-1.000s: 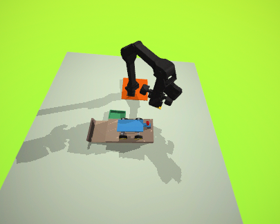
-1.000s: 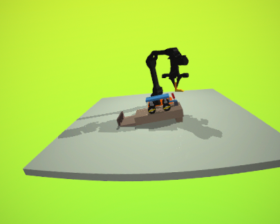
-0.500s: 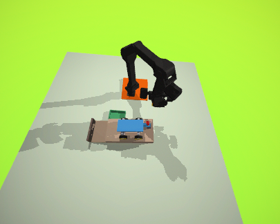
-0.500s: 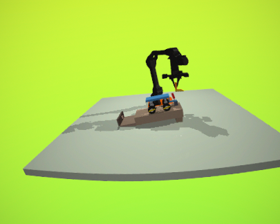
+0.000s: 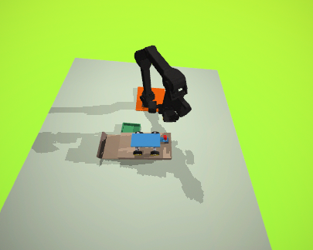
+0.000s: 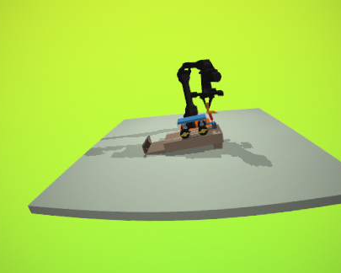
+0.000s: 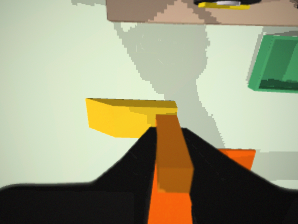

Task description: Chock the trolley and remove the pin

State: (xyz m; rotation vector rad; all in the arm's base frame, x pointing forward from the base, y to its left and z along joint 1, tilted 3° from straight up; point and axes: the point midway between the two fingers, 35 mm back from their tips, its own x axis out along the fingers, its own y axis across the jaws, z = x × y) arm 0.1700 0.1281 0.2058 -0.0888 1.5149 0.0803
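Right now my gripper tip is 120 mm short of the red-headed stop pin, 40 mm above it and 20 mm to the right of it. Round my gripper tip: yellow chock 20 mm to the left, 10 mm below; blue trolley 150 mm ahead, 70 mm to the right, 60 mm below; green tray 200 mm to the right, 180 mm below, 40 mm ahead.
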